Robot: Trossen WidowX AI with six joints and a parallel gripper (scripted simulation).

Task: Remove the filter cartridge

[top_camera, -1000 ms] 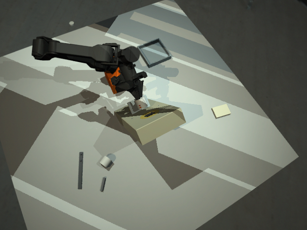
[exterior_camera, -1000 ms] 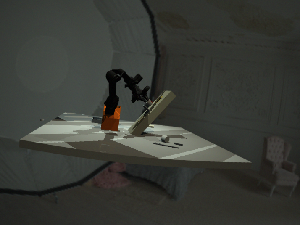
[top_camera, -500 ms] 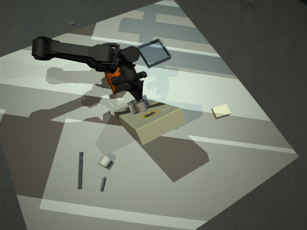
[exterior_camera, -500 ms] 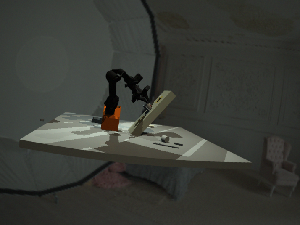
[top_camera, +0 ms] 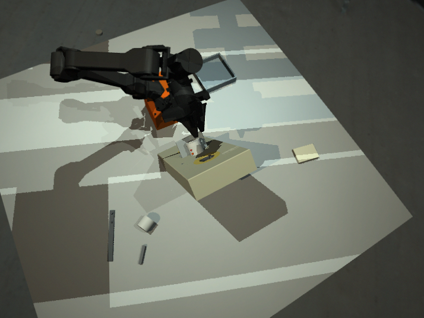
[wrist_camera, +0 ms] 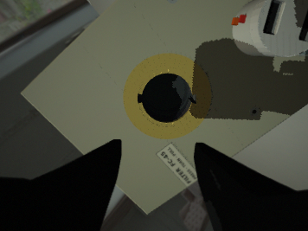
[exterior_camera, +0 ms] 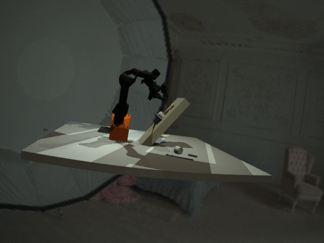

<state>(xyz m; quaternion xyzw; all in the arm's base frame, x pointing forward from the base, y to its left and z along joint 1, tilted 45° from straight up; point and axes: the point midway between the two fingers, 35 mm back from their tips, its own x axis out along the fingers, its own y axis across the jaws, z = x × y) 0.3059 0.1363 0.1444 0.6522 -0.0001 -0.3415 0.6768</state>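
Right now my gripper tip is 120 mm above the round filter cartridge and 20 mm past it. Round my gripper tip: beige card 420 mm to the left, 330 mm below, 130 mm ahead; grey square tray 370 mm behind, 330 mm below, 290 mm to the left.
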